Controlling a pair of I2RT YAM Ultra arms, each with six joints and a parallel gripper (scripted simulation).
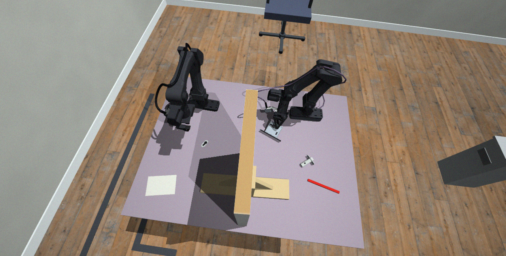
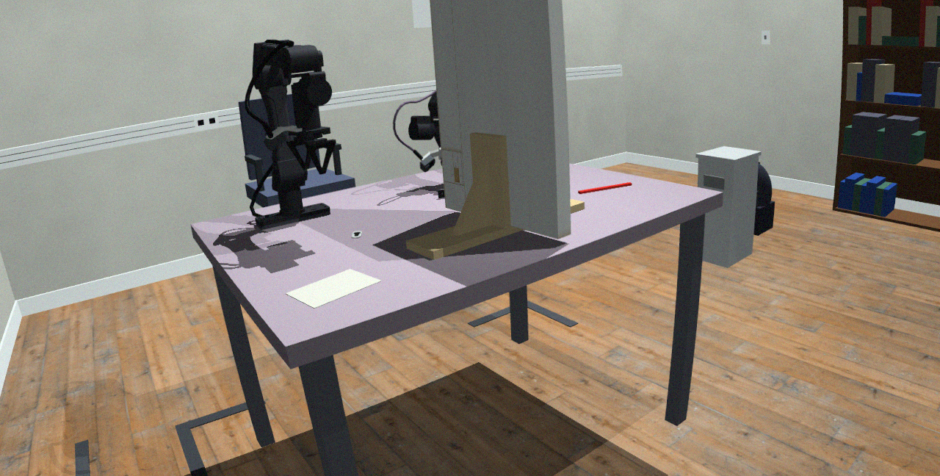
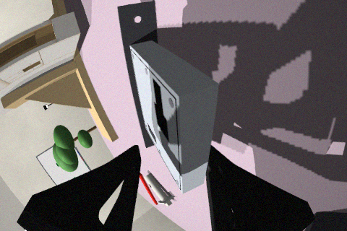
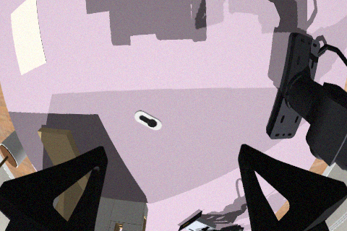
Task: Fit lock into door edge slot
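Observation:
My left hand is 10 mm short of the lock, 20 mm to the left of it and 20 mm above it. Round my left hand: red rod 310 mm ahead, 270 mm to the left, 40 mm below; cylinder piece 180 mm ahead, 180 mm to the left, 30 mm below; keyhole plate 140 mm ahead, 420 mm to the right, 40 mm below.

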